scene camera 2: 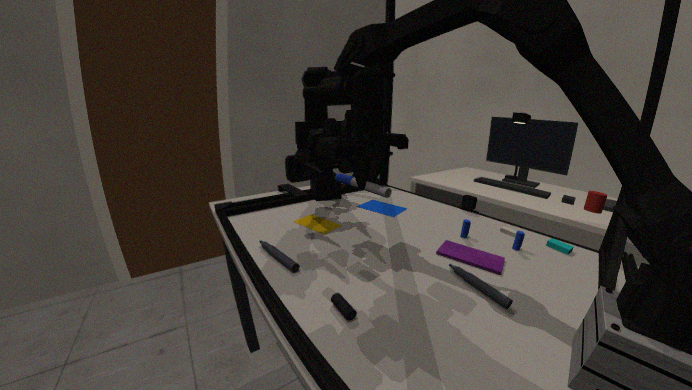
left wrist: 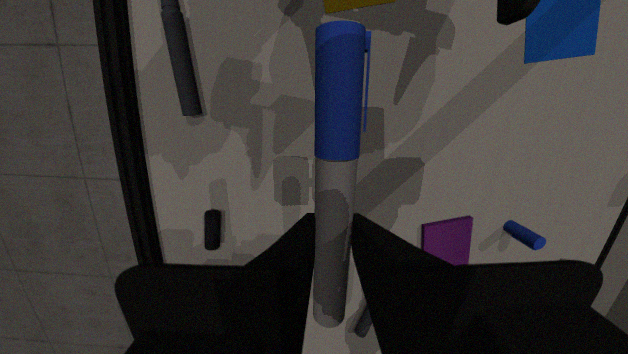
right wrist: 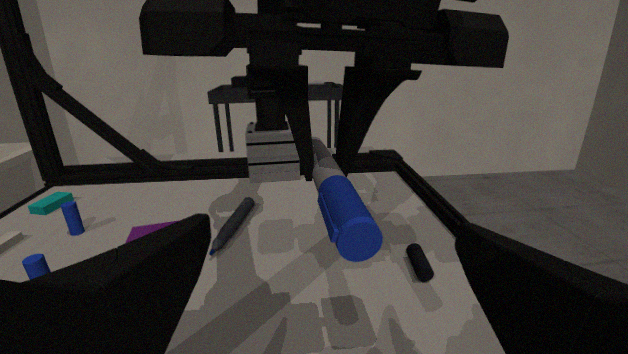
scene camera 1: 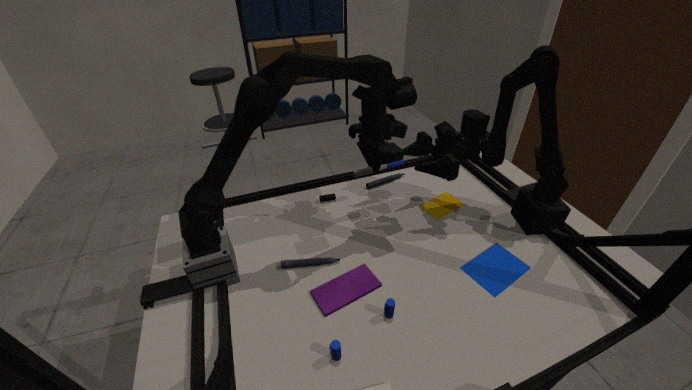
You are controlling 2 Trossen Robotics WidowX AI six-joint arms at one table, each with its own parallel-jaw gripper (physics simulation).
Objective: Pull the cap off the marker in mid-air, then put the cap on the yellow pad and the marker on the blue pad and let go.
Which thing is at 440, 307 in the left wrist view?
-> The left gripper.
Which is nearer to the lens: the blue cap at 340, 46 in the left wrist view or the purple block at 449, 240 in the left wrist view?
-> The blue cap.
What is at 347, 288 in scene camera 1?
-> A purple block.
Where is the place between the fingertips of the right gripper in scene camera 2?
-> At 340, 171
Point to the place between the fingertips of the left gripper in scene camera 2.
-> At 365, 188
